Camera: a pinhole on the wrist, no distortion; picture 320 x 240 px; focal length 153.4 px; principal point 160.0 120.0 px. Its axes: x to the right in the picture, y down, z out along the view. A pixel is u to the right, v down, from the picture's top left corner.
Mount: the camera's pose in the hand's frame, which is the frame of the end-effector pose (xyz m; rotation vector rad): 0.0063 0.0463 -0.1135 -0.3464 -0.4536 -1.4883
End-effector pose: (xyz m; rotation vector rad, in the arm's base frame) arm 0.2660 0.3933 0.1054 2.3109 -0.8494 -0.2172
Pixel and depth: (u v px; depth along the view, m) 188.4 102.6 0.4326
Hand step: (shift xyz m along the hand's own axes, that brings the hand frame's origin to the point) -0.0739 0.1853 0.2991
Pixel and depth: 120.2 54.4 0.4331
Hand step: -0.2144 0.3449 0.1974
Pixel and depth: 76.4 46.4 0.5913
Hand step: -0.3300 0.5990 0.2262
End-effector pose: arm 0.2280 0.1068 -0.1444 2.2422 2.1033 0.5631
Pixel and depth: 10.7 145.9 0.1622
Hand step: 0.0172 0.2646 -0.0488
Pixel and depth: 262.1 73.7 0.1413
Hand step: -0.0447 0.0310 0.0532
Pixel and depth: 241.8 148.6 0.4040
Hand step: 0.0557 0.0609 0.3476
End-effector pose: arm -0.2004 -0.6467 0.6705 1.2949 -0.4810 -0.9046
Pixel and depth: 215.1 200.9 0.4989
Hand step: 0.2347 0.1501 0.4225
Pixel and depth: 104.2 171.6 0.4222
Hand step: 0.1115 0.3949 0.1855
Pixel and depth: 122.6 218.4 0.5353
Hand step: 0.3041 0.4422 0.3061
